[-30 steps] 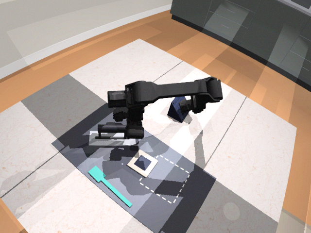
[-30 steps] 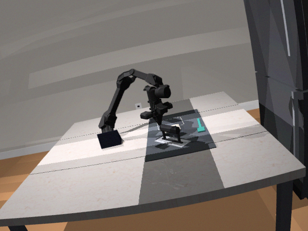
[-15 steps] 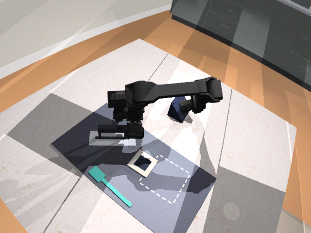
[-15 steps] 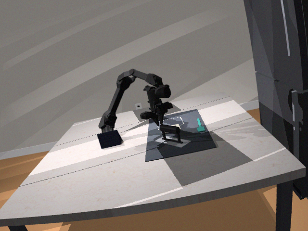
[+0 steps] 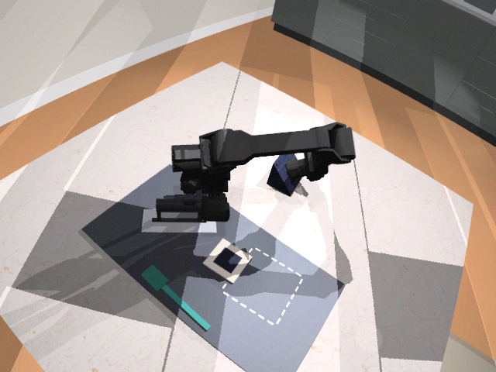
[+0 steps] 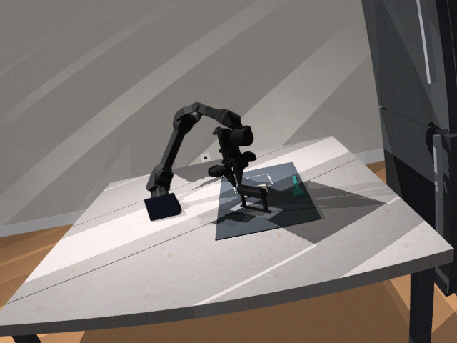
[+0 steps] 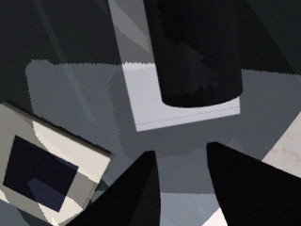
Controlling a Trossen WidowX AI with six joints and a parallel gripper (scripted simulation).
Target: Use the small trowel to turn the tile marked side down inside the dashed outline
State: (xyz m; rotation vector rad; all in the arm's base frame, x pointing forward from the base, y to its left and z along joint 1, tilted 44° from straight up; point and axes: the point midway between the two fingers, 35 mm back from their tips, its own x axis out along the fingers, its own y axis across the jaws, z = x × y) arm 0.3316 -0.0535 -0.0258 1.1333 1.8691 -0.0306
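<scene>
Right now the mat is 10 cm below my gripper tip, 8 cm to the left of it and 7 cm ahead of it. The rest, counted from my gripper tip: tile: 11 cm to the left, 7 cm below, 5 cm ahead; teal trowel: 21 cm ahead, 7 cm to the left, 7 cm below.
</scene>
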